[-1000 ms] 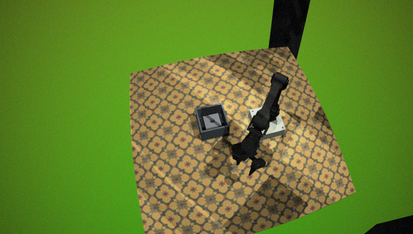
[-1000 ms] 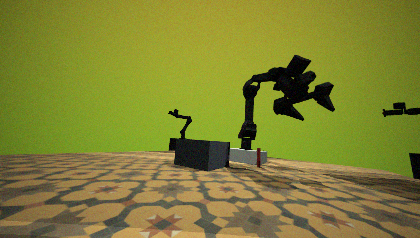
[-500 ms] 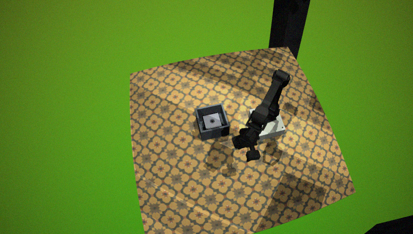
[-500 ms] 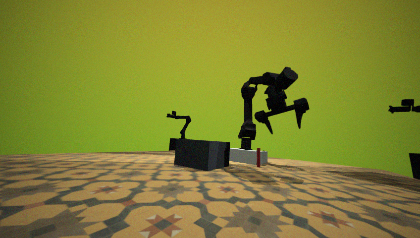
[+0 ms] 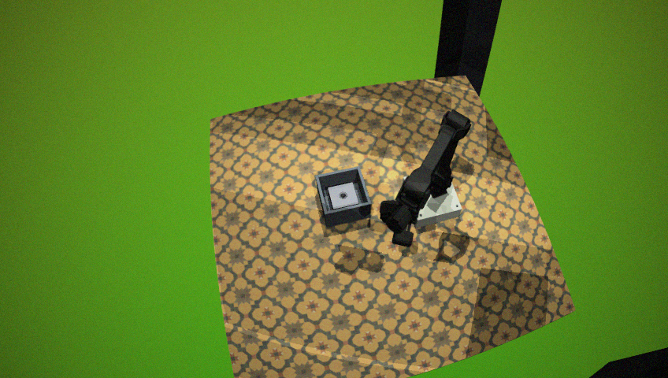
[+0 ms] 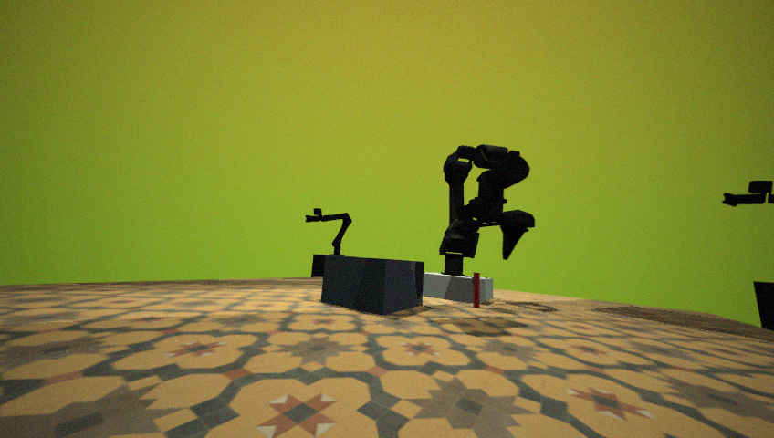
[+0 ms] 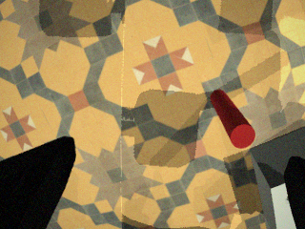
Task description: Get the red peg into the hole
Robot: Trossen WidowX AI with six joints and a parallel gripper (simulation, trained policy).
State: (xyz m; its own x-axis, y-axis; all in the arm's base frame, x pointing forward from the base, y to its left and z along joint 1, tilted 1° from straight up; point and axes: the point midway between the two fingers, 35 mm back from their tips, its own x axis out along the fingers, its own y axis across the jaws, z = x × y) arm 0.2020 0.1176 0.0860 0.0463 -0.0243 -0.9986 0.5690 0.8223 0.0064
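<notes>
Now: the red peg 2 cm behind my gripper tip, 3 cm to the right of it and 7 cm below it. Also, from my gripper tip: grey plate (12 cm ahead, 22 cm to the right, 7 cm below); then dark box (12 cm ahead, 22 cm to the right, 9 cm below).
</notes>
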